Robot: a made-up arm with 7 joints.
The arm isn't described. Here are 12 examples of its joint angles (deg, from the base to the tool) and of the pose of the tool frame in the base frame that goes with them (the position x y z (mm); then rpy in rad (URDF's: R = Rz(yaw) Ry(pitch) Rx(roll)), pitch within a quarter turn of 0, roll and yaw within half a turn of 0).
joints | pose
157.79 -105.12 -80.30 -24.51 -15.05 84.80 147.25 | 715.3 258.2 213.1 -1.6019 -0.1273 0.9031
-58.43 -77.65 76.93 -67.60 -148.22 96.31 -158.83 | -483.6 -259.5 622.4 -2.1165 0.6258 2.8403
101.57 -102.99 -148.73 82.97 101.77 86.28 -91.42 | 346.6 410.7 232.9 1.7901 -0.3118 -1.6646
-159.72 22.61 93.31 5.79 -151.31 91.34 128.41 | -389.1 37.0 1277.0 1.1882 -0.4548 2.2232
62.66 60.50 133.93 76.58 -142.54 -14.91 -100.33 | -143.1 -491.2 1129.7 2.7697 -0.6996 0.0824
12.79 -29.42 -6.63 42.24 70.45 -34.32 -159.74 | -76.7 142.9 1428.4 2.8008 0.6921 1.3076
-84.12 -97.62 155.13 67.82 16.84 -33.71 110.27 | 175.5 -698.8 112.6 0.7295 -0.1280 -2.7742
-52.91 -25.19 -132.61 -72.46 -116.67 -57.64 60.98 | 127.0 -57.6 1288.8 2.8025 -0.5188 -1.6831
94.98 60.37 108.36 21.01 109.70 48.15 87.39 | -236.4 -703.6 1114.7 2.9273 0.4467 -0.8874
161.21 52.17 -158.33 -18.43 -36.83 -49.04 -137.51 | -855.2 -228.2 922.4 0.5032 0.8063 1.3525
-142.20 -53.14 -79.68 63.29 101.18 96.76 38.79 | 115.4 -434.8 1069.6 2.2563 0.1658 0.3364
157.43 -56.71 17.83 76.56 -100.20 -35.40 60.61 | 159.3 339.5 1192.2 -2.4157 0.0566 -2.3776
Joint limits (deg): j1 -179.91..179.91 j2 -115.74..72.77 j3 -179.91..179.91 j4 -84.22..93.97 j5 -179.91..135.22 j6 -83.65..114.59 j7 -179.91..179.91
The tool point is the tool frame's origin. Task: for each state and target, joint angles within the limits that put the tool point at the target. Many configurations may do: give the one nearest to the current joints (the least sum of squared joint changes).
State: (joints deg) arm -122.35 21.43 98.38 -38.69 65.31 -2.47 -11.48
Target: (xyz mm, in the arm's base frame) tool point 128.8 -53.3 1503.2
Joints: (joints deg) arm -134.94 -10.16 101.77 2.23 67.74 1.59 -8.68
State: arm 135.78 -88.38 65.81 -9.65 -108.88 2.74 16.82
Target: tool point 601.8 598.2 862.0
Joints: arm 120.90 -64.48 70.07 -31.39 -108.60 12.70 16.77
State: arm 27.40 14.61 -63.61 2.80 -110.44 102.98 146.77
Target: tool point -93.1 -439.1 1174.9
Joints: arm 74.04 38.83 -84.16 -20.99 -125.74 90.54 144.06
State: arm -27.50 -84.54 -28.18 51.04 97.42 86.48 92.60
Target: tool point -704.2 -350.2 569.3
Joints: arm -26.14 -109.73 -28.53 41.25 101.76 86.20 91.98
